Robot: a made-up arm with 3 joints. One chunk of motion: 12 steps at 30 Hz.
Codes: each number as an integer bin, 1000 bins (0 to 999) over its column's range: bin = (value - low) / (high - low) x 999, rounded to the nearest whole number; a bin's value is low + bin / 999 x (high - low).
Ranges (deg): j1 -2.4..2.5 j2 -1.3..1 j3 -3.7..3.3
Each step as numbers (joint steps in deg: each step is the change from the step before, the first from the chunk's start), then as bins.
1 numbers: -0.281 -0.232 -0.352
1 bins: 432 464 478
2 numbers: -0.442 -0.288 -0.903
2 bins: 399 440 399
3 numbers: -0.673 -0.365 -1.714
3 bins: 352 406 283
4 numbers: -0.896 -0.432 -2.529
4 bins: 307 377 167
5 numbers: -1.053 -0.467 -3.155
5 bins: 275 362 78
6 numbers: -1.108 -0.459 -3.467
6 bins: 263 365 33
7 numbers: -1.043 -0.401 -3.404
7 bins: 277 390 42
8 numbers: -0.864 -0.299 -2.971
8 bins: 313 435 104
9 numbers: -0.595 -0.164 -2.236
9 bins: 368 493 209
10 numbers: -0.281 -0.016 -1.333
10 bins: 432 558 338
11 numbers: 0.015 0.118 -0.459
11 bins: 492 616 463
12 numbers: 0.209 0.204 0.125
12 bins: 532 653 546
